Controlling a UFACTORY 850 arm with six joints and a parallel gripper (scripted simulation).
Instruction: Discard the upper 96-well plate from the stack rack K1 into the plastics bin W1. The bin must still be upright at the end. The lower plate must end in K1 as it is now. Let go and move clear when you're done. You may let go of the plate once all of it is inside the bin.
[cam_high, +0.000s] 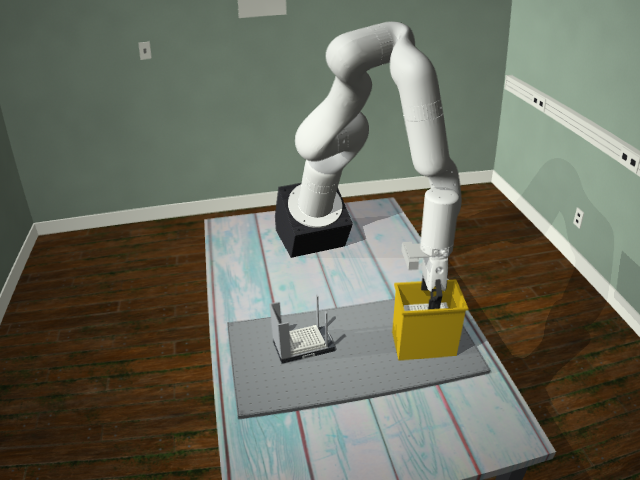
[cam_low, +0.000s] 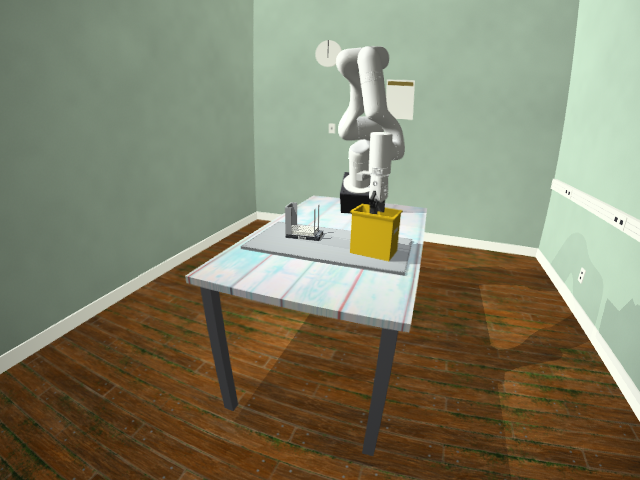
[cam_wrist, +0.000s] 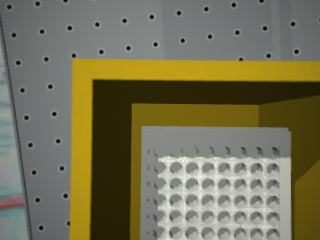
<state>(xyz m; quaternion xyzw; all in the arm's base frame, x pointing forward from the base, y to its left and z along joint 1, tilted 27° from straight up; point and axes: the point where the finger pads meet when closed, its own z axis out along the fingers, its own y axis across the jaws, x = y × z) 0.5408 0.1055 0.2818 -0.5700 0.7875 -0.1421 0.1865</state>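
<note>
The yellow plastics bin lies 80 mm below my hand.
</note>
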